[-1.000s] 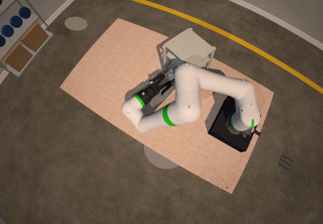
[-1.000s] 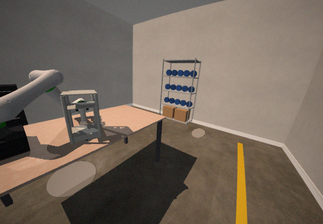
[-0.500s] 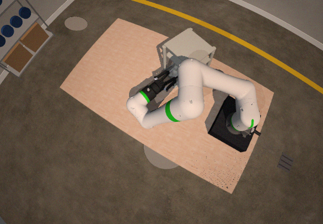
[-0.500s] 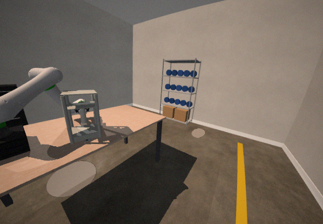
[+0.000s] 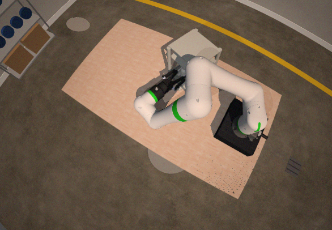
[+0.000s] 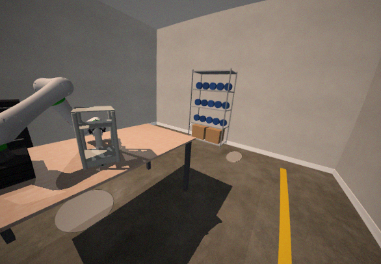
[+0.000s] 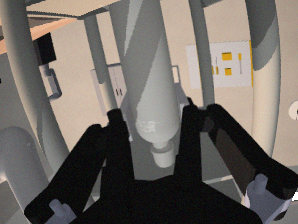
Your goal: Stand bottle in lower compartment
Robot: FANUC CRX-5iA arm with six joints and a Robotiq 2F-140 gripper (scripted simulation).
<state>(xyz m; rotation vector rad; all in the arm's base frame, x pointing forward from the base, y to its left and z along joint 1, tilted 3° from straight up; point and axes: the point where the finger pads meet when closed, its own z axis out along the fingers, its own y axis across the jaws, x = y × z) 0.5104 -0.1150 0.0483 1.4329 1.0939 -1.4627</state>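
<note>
Now: hand 70 mm to the left of the grey shelving unit, 20 mm past it and 10 mm below it. The rest, counted from my hand: pale bottle (10 mm above).
</note>
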